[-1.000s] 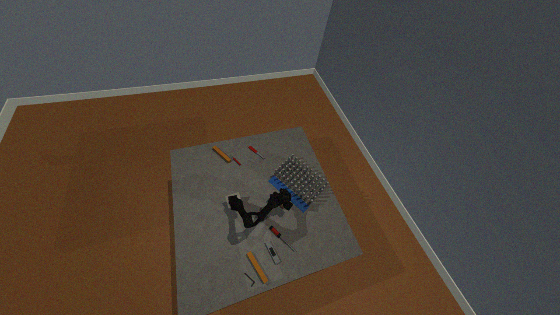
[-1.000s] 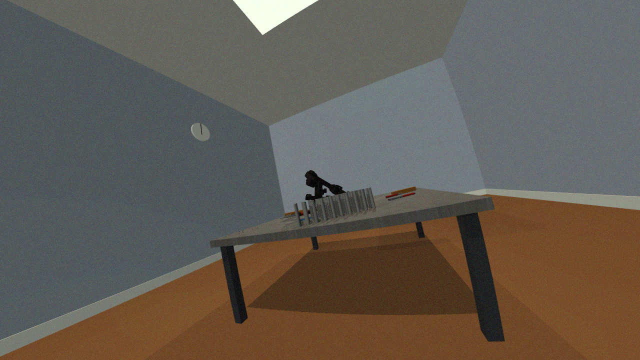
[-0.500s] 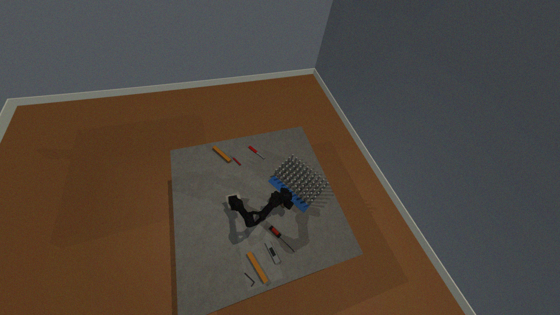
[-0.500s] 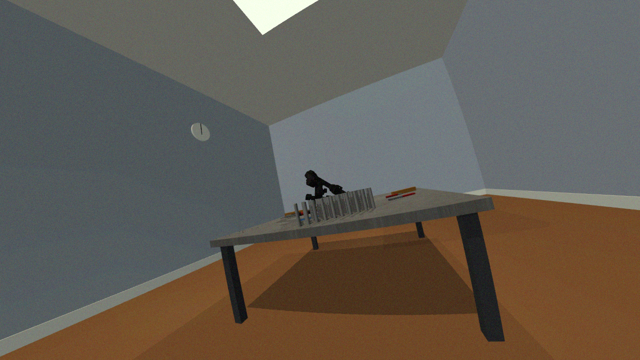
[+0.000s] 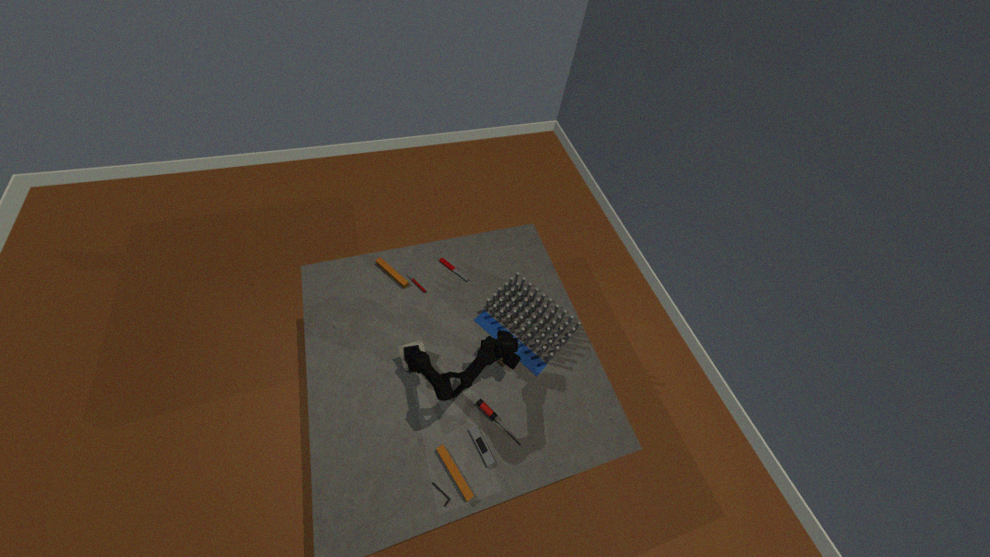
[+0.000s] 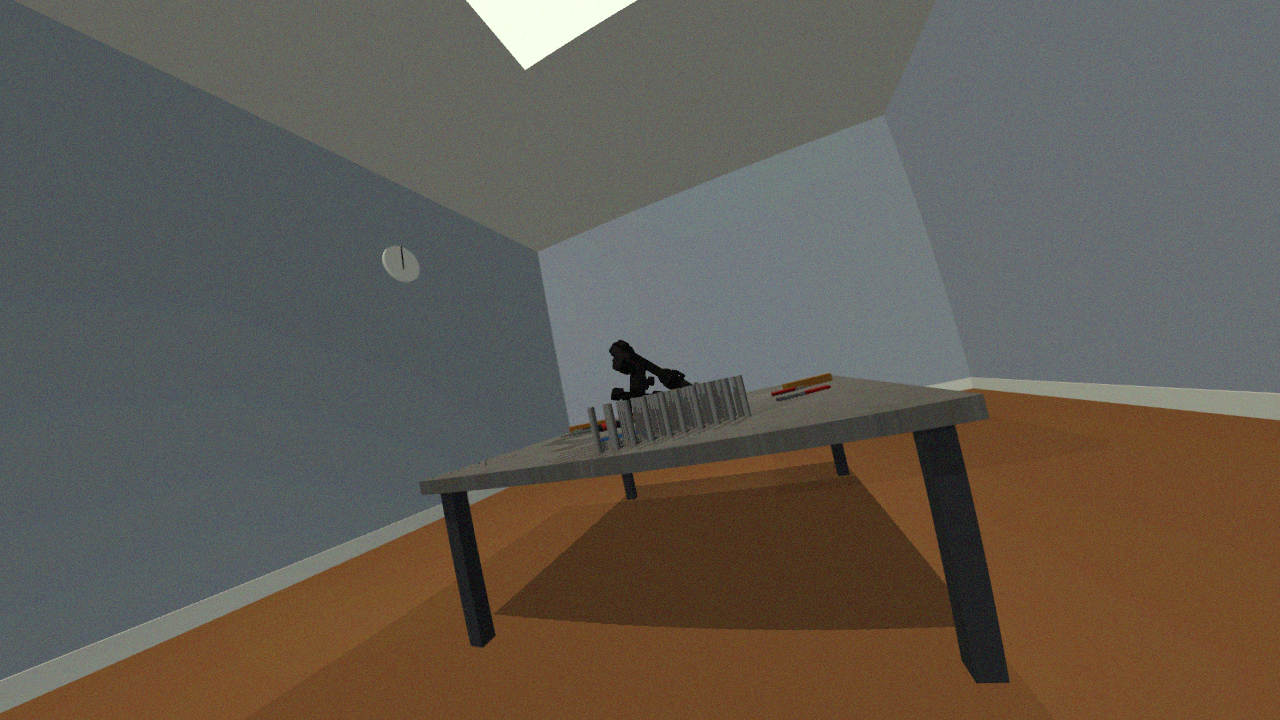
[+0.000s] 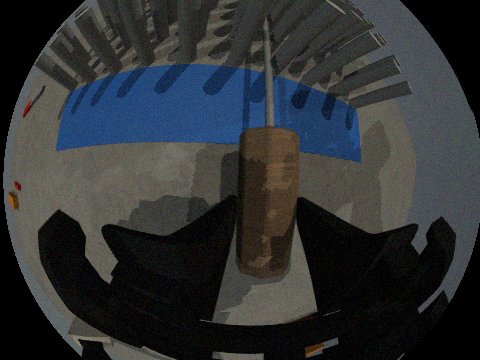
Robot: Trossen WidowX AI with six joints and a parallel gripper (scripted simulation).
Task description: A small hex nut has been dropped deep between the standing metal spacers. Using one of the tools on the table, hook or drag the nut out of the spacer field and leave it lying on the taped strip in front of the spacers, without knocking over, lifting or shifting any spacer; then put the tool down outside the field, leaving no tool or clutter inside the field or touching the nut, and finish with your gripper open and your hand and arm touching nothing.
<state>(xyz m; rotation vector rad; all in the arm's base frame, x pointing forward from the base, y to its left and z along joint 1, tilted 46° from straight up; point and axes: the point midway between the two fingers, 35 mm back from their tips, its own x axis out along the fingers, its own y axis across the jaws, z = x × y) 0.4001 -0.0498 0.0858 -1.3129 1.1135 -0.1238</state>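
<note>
Right now the blue taped strip is 8 cm to the left of my gripper tip, 4 cm below it and 4 cm ahead of it. Round my gripper tip: hook tool 9 cm ahead, 6 cm to the left; then dark flat tool 33 cm to the right, 20 cm behind, 2 cm below; then thin red tool 52 cm to the left, 36 cm behind, 3 cm below.
</note>
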